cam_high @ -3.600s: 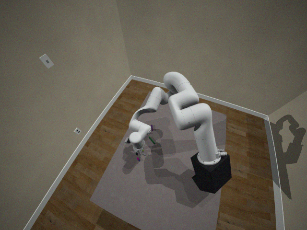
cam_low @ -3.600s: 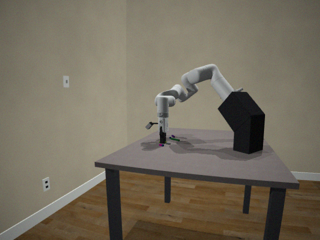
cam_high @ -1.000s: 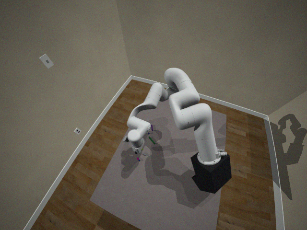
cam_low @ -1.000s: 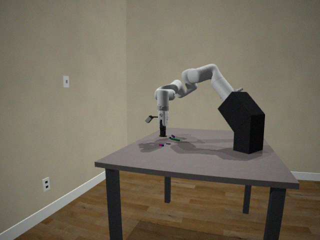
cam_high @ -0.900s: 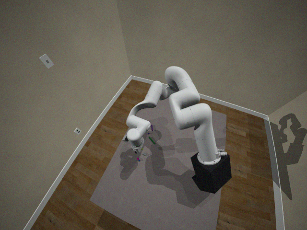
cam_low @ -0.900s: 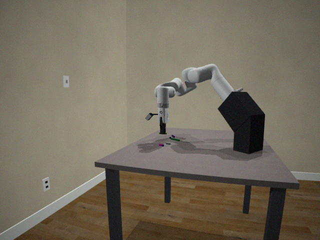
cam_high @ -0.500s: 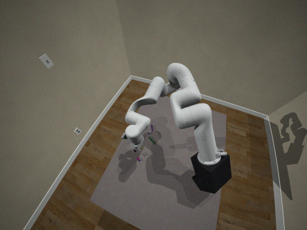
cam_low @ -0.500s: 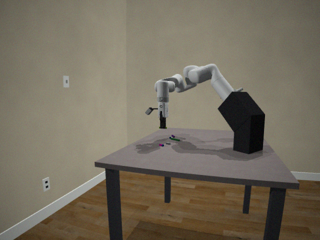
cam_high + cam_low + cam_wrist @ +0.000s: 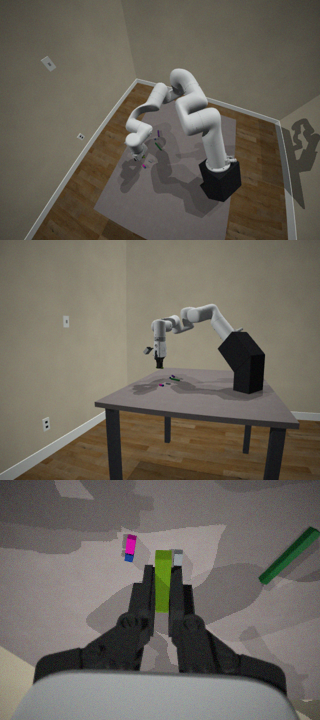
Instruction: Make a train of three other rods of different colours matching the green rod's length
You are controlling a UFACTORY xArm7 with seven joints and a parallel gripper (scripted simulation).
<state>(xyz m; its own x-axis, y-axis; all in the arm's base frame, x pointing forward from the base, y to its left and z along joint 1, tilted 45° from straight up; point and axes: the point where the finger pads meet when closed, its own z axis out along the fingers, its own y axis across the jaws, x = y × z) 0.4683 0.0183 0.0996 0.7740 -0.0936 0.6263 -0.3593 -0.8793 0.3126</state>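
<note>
Now: the magenta rod 120 mm below my hand, 50 mm to the left of it and 10 mm behind it. Round my hand: grey rod (120 mm below, 60 mm behind, 10 mm to the left); green rod (120 mm below, 110 mm to the right, 100 mm behind); lime rod (20 mm below).
</note>
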